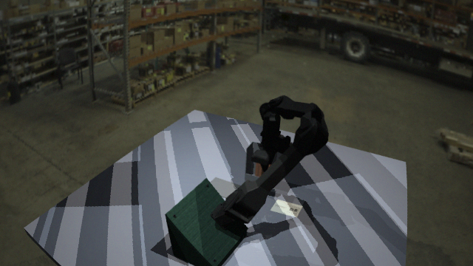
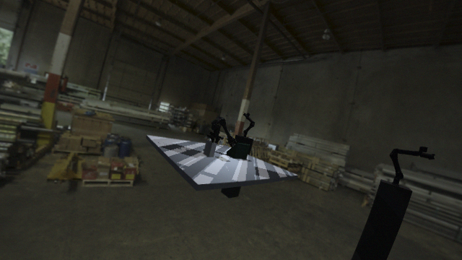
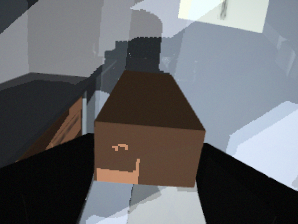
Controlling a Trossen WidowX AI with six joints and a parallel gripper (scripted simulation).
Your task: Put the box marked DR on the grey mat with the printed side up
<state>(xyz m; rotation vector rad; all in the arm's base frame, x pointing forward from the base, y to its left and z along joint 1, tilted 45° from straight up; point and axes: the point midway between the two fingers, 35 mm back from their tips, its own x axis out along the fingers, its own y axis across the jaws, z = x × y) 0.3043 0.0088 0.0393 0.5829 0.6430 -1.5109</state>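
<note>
Right now my gripper tip is 50 mm past the grey mat, 140 mm to the right of it and 110 mm above it. From my gripper tip the other things lie so: white card 60 mm behind, 110 mm to the right, 110 mm below.
</note>
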